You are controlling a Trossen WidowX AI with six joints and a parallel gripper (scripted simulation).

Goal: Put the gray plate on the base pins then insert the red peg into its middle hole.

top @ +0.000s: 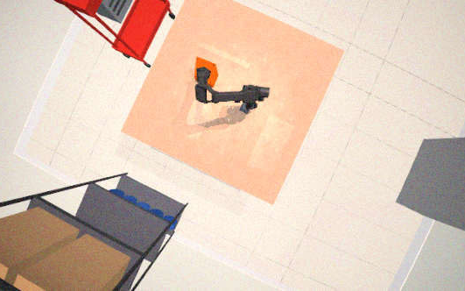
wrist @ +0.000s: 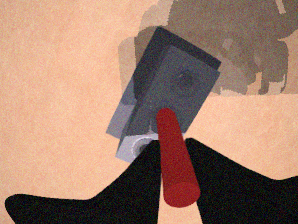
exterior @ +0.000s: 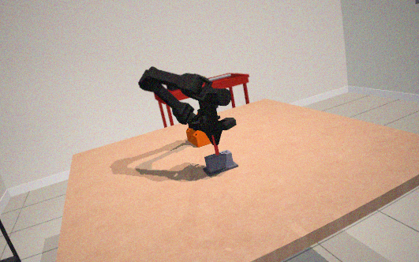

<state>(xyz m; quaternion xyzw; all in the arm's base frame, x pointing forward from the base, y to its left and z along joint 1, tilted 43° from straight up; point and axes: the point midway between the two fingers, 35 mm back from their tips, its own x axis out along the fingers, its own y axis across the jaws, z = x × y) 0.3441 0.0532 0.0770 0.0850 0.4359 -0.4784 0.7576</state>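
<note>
The red peg is 1 cm below my gripper tip. Round my gripper tip: gray plate 5 cm below; base 9 cm below.
</note>
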